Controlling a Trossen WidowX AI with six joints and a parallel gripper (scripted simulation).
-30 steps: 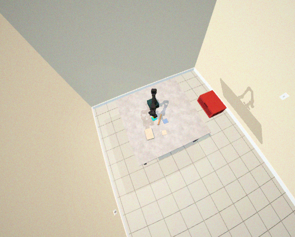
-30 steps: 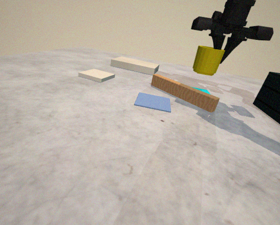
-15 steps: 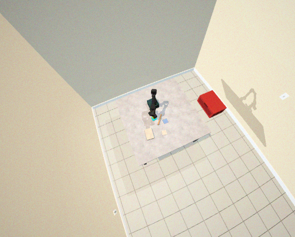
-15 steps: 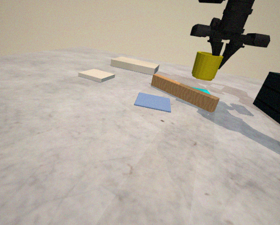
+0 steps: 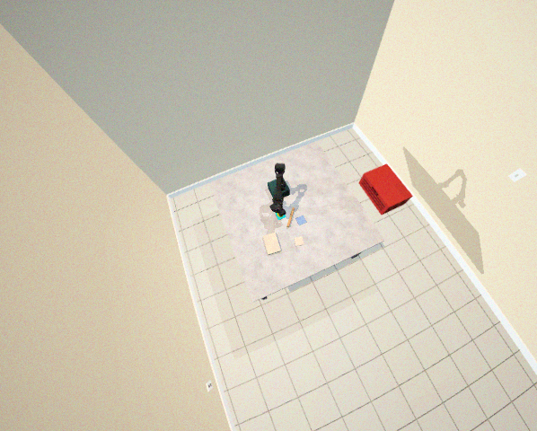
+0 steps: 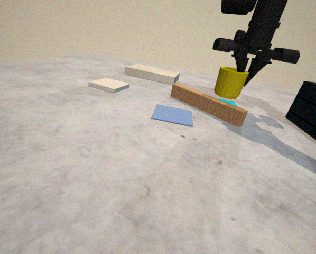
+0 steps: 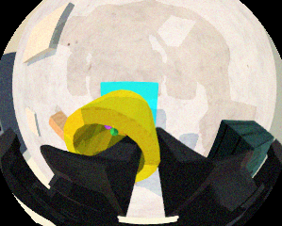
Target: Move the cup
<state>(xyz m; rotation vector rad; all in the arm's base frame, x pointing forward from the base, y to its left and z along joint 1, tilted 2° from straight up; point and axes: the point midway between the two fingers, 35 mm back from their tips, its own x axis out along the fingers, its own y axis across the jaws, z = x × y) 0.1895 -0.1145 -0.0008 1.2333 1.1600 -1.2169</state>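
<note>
The cyan pad is 7 cm below my gripper tip and 3 cm ahead of it. From my gripper tip the other things lie so: wooden bar: 10 cm ahead, 7 cm to the left, 5 cm below; yellow cup: 2 cm ahead.
</note>
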